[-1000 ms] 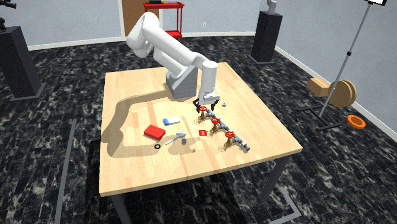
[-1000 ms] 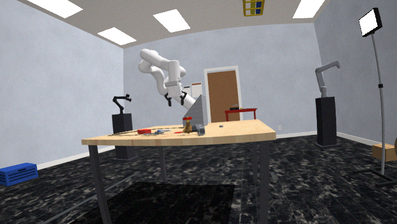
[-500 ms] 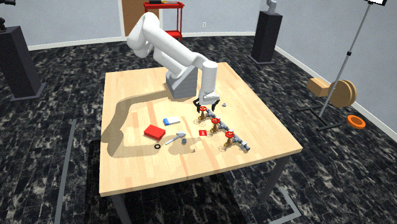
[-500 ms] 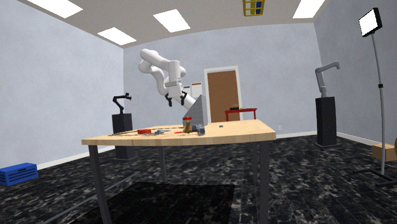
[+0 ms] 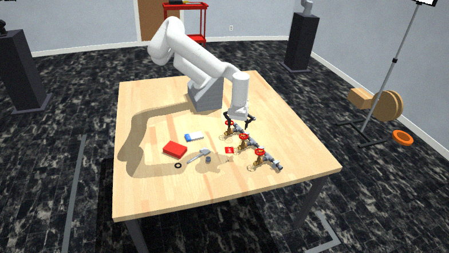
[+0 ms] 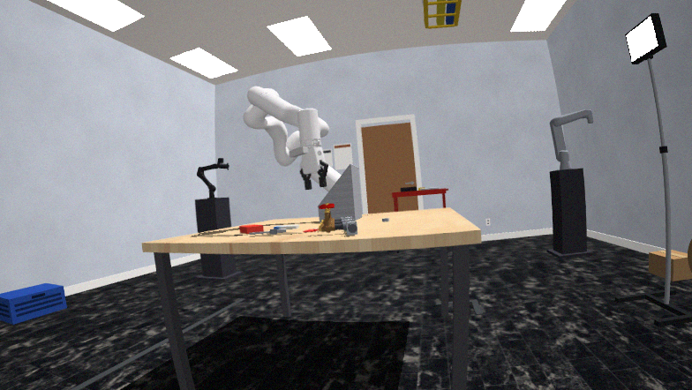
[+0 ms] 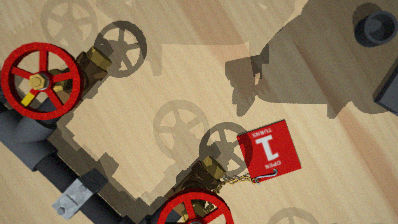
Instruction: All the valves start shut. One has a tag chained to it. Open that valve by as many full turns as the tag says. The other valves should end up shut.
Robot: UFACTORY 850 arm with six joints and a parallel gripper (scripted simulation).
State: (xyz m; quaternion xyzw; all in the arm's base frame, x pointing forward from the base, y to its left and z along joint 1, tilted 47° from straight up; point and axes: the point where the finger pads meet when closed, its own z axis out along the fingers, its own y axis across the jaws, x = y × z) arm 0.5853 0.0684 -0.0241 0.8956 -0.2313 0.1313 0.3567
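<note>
Right now the red tag is 180 mm below my hand, 30 mm to the right of it and 10 mm behind it. From my hand the other things lie so: grey cylinder: 180 mm to the right, 170 mm below, 50 mm ahead; grey tool: 210 mm to the right, 180 mm below; white card: 220 mm to the right, 170 mm below, 160 mm behind.
</note>
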